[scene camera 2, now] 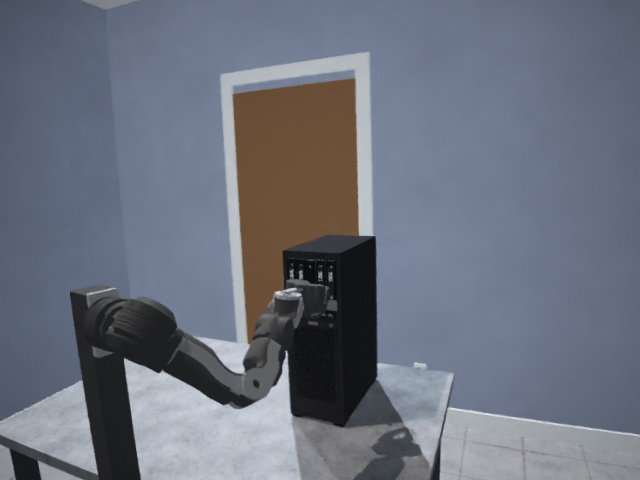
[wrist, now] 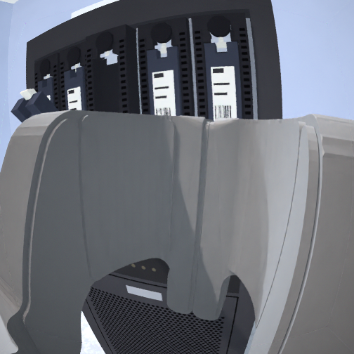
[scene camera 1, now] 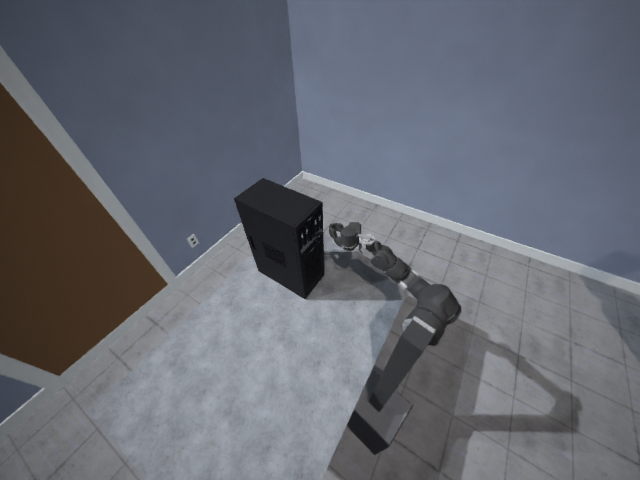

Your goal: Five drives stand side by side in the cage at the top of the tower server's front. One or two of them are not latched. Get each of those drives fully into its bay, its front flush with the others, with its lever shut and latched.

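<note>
The black tower server (scene camera 1: pixel 276 235) (scene camera 2: pixel 357 320) (wrist: pixel 267 65) stands upright, with five drives side by side at its top front. In the wrist view, the middle drive (wrist: pixel 106 82) stands a little proud of its neighbours. Its dark blue lever (wrist: pixel 34 106) is swung out toward the left, with its pale-tipped end in front of the leftmost drives. The two left drives (wrist: pixel 46 82) (wrist: pixel 74 92) and two right drives (wrist: pixel 163 75) (wrist: pixel 221 75) have levers lying upright against their fronts. My gripper (scene camera 1: pixel 336 230) (wrist: pixel 211 221) is shut and empty in front of the cage; it hides the drives' lower parts and the middle lever's base.
The tower stands on a grey table (scene camera 1: pixel 248 372) (scene camera 2: pixel 196 403). The arm reaches to the tower's front from its post (scene camera 1: pixel 400 369) (scene camera 2: pixel 111 408) at the table's edge. Below the cage are a small panel with a pale label (wrist: pixel 144 292) and a perforated grille (wrist: pixel 165 322). Walls stand behind.
</note>
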